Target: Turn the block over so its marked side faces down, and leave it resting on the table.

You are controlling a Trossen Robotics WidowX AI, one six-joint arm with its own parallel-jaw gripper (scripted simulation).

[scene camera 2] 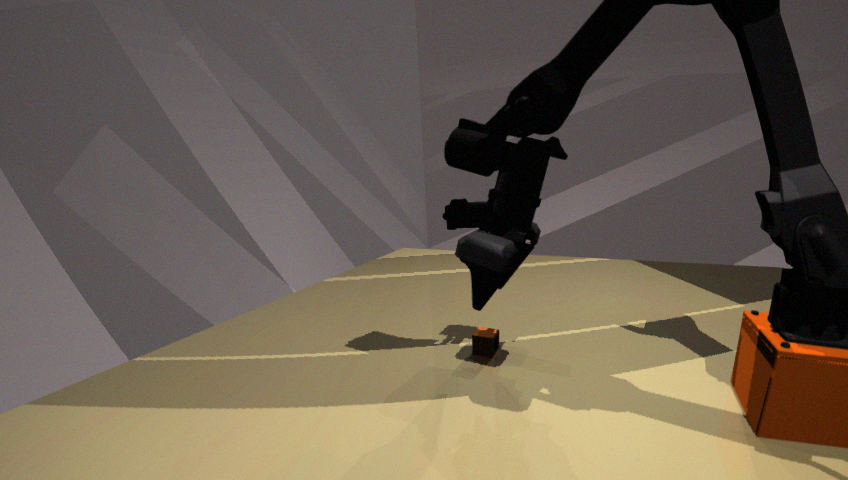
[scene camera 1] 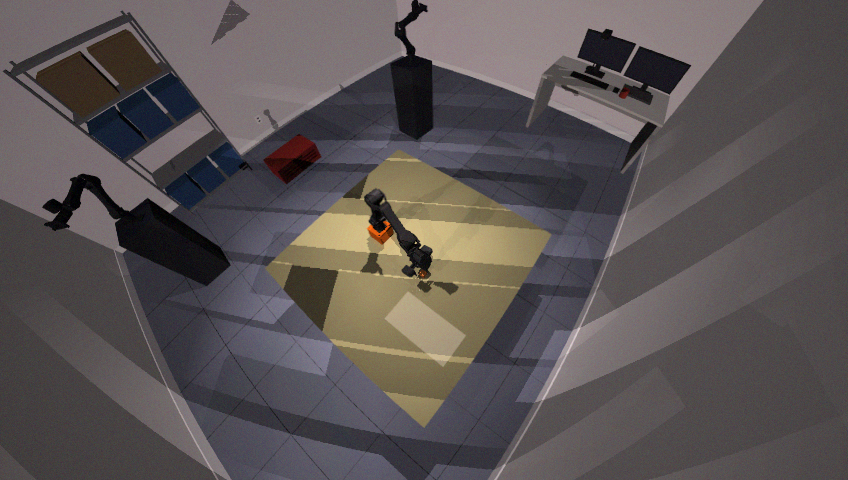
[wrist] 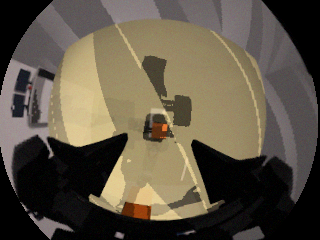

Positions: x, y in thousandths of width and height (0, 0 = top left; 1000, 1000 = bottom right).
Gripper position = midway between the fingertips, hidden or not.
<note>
My gripper (scene camera 2: 576, 622) is open and holds nothing.
My gripper shows as well in the wrist view (wrist: 502, 585).
</note>
